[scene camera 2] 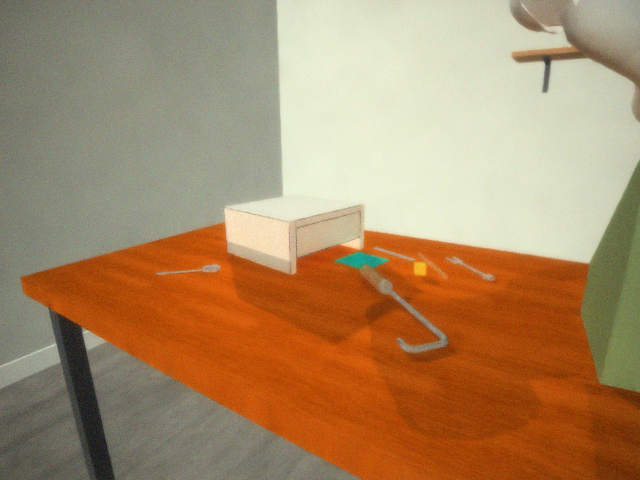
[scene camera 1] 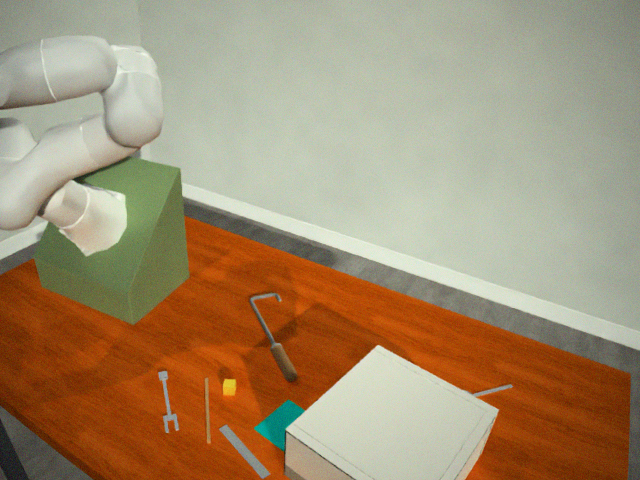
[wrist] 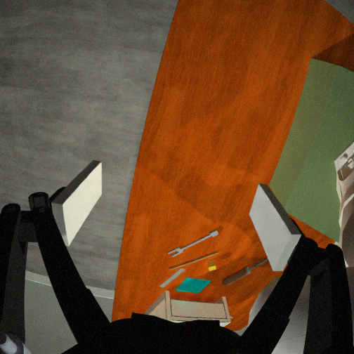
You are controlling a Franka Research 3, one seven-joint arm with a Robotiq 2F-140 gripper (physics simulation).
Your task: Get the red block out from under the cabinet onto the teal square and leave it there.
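Observation:
The white cabinet [scene camera 1: 390, 413] [scene camera 2: 261, 229] [wrist: 199, 309] stands on the table with a low gap under its front panel. The teal square [scene camera 1: 281, 421] [scene camera 2: 361, 259] [wrist: 193, 285] lies flat on the table in front of that gap; the cabinet hides part of it in scene camera 1. The red block does not show in any view. My gripper [wrist: 178, 189] is open and empty, high above the table in the wrist view; its fingers do not show in the scene cameras. A hooked tool with a wooden handle [scene camera 1: 283, 362] [scene camera 2: 376, 279] [wrist: 236, 275] lies near the square.
A yellow cube [scene camera 1: 229, 386] [scene camera 2: 419, 268] [wrist: 212, 266], a thin wooden stick [scene camera 1: 207, 410], a flat grey strip [scene camera 1: 244, 451] and a forked grey tool [scene camera 1: 166, 401] lie near the square. Another grey tool [scene camera 2: 188, 270] lies beside the cabinet. A green block [scene camera 1: 155, 248] stands by the arm.

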